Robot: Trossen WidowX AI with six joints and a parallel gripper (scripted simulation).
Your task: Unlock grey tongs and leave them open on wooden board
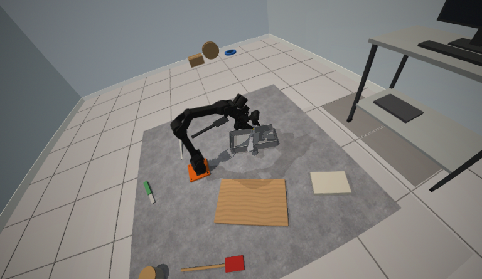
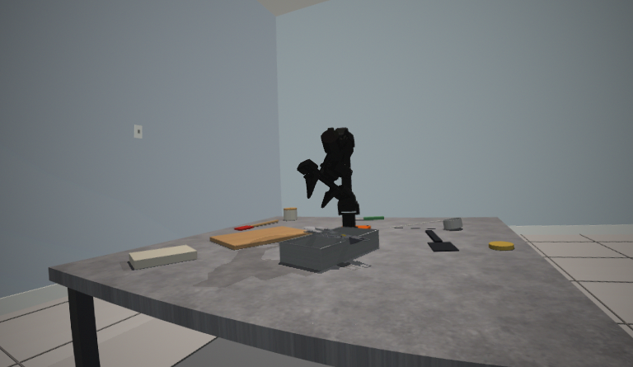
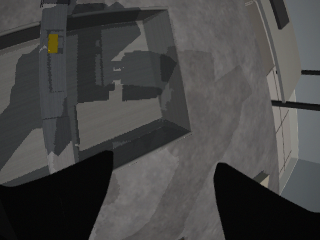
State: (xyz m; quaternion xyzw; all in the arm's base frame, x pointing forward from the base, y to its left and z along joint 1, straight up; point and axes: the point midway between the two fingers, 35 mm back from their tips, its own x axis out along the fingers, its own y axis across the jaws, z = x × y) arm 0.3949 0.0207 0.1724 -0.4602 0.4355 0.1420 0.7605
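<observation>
Now: gripper tip 10 mm short of the yellow lock piece, 90 mm to the right of it and 100 mm above it. From my gripper tip the other things lie so: grey roasting tin: 30 mm behind, 40 mm to the left, 130 mm below; wooden board: 210 mm behind, 330 mm to the right, 150 mm below; black spatula: 240 mm behind, 350 mm to the left, 160 mm below.
</observation>
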